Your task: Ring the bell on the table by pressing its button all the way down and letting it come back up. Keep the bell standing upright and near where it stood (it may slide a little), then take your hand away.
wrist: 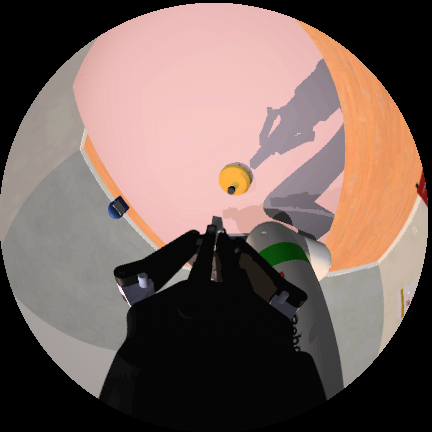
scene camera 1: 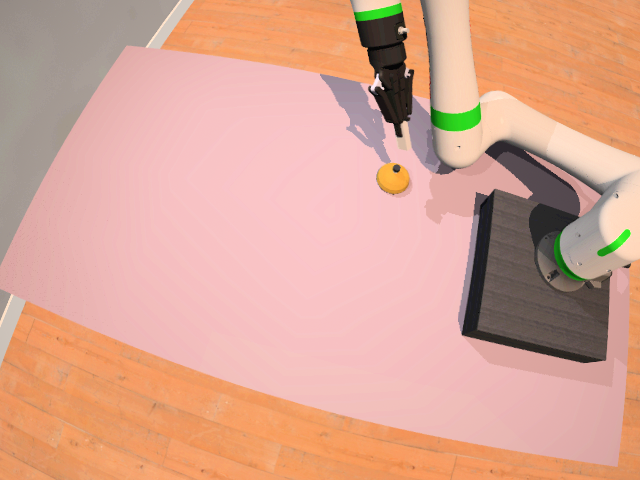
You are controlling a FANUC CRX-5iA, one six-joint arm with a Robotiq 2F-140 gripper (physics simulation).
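Seen in the pictures: gripper, fingertip midpoint: [wrist: 215, 223] [scene camera 1: 404, 148]; arm's base, link origin: [scene camera 1: 561, 262].
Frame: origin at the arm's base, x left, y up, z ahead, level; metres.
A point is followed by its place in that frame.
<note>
The bell is a round orange-yellow dome [scene camera 1: 391, 180] {x -0.169, y -0.052, z 0.425 m} [wrist: 235, 177] {x -0.208, y -0.051, z 0.434 m} standing upright on the pink table [scene camera 1: 232, 232] {x 0.011, y -0.091, z 0.789 m} [wrist: 165, 110] {x -0.122, y -0.091, z 0.670 m}. Its small black button [scene camera 1: 396, 168] {x -0.188, y -0.025, z 0.418 m} [wrist: 231, 190] {x -0.195, y -0.025, z 0.418 m} sticks up from the top. My gripper [scene camera 1: 403, 140] {x -0.184, y 0.071, z 0.417 m} [wrist: 215, 223] {x -0.184, y 0.071, z 0.417 m} is shut with nothing between its fingers. In the scene view its pale fingertips point down and show just above the bell in the picture, apart from it. In the wrist view the fingertips are below and slightly left of the bell, with a gap between them and the button.
The white arm with green bands [scene camera 1: 455, 117] {x -0.232, y 0.149, z 0.322 m} [wrist: 285, 253] {x -0.293, y 0.106, z 0.367 m} bends to the right of the gripper. The arm's base stands on a dark block [scene camera 1: 506, 289] {x 0.085, y 0.004, z 0.151 m} at the table's right. Shadows of the gripper and arm fall beside the bell. A small blue object [wrist: 117, 209] shows beyond the table.
</note>
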